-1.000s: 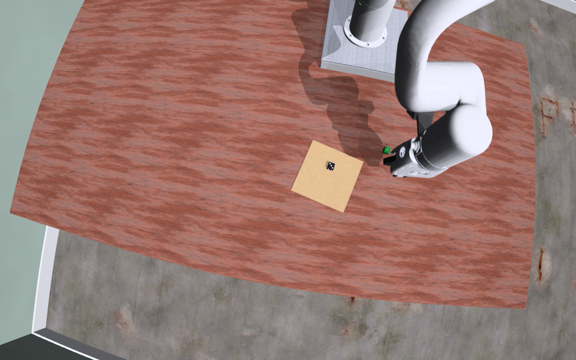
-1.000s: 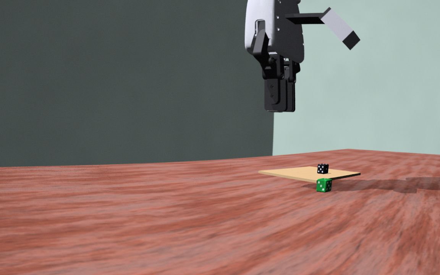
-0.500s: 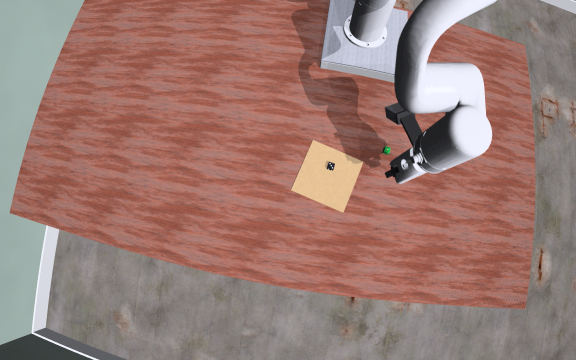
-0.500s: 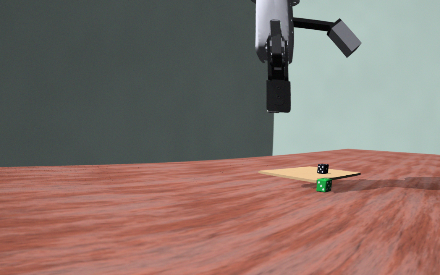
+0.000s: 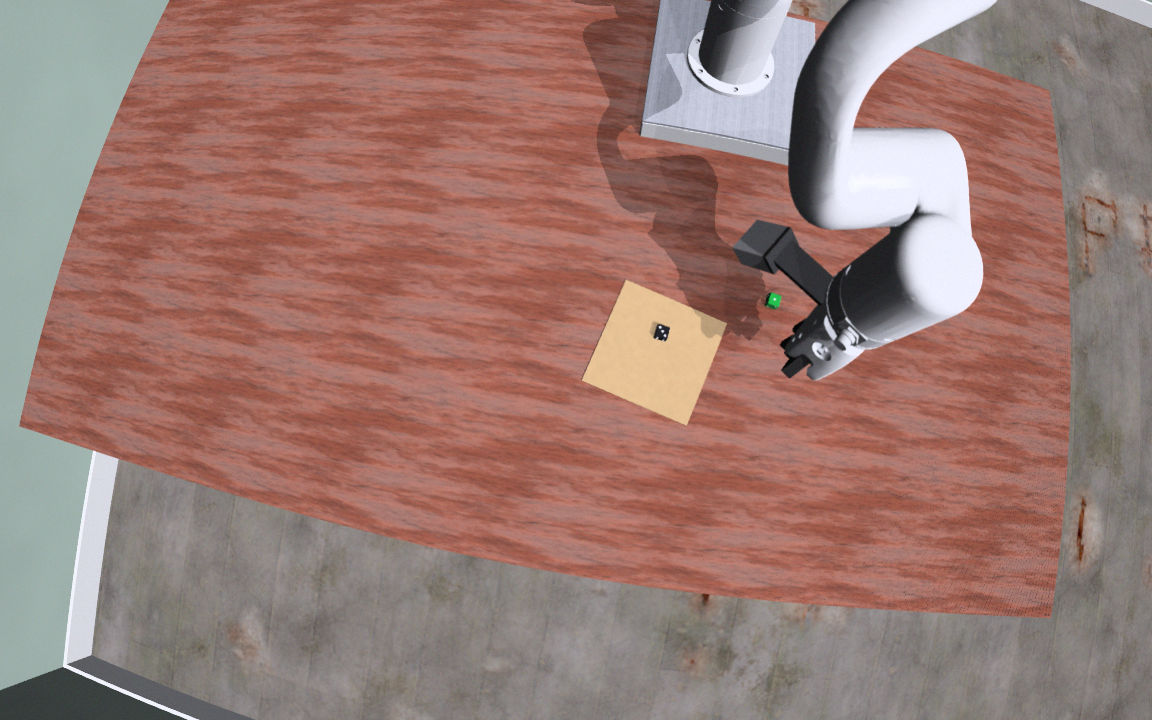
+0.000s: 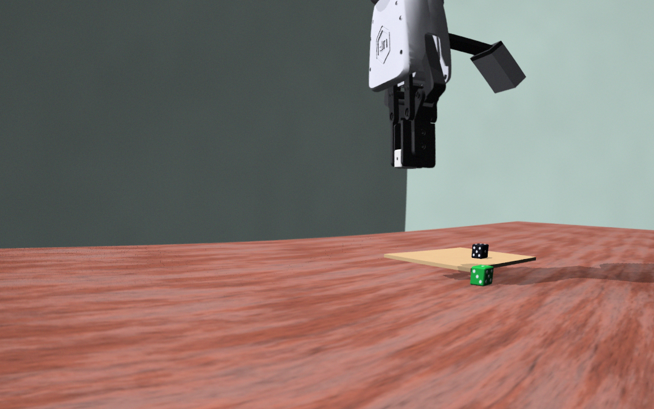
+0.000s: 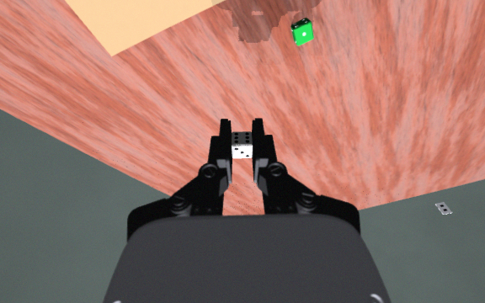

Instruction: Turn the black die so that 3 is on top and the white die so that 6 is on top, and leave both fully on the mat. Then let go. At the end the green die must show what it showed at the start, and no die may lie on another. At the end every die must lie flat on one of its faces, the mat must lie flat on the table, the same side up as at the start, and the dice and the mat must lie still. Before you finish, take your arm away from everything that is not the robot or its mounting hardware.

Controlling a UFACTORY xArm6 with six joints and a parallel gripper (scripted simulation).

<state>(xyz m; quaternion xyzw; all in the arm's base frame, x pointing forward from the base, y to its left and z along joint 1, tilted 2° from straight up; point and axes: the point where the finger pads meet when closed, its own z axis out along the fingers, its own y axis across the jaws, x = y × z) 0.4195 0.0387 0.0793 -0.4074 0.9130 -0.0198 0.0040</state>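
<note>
My hand is 10 mm to the right of the white die and 10 mm above it. The rest, counted from my hand: green die 80 mm behind, 110 mm below; tan mat 10 mm behind, 150 mm to the right, 120 mm below; black die 30 mm behind, 140 mm to the right, 110 mm below.
</note>
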